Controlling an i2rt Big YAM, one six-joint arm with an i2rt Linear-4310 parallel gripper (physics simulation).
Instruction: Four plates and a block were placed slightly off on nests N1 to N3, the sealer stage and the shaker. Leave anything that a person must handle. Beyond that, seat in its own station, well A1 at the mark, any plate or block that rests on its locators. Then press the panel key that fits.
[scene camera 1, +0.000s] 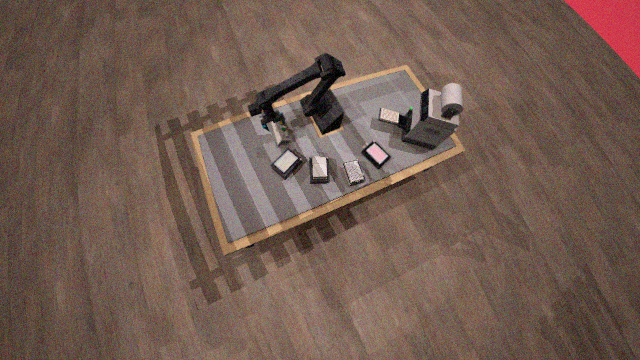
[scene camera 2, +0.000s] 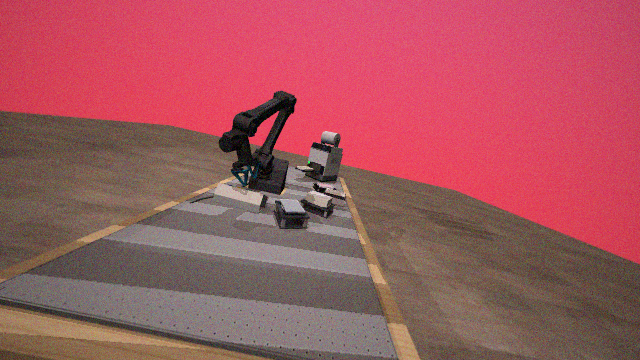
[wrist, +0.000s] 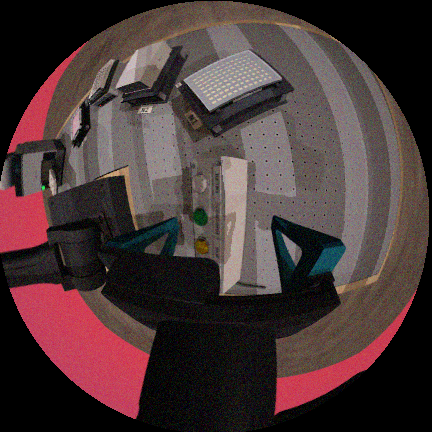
Note:
The gripper (wrist: 224, 221) is open, with nothing in its grasp. Also in view: a button box (scene camera 2: 225, 194).
The button box also shows in the wrist view (wrist: 224, 199).

